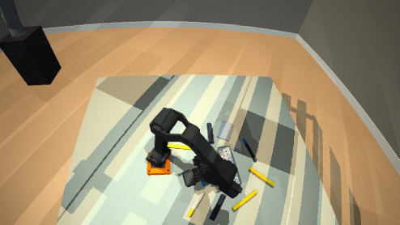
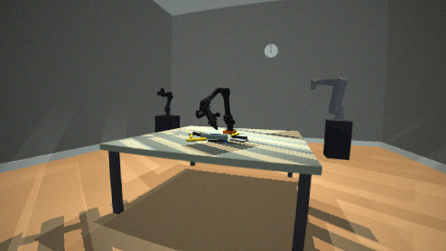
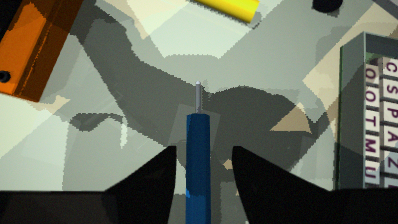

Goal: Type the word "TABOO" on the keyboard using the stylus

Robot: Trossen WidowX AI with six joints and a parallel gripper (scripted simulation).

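My gripper tip is 1 cm past the blue stylus, 2 cm to the right of it and 4 cm above it. From my gripper tip the other things lie so: blue-tipped dark pen: 27 cm ahead, 13 cm to the left, 4 cm below; white-and-yellow pen: 4 cm behind, 15 cm to the right, 4 cm below; grey stylus tip: 1 cm behind, 5 cm to the left, 4 cm below.
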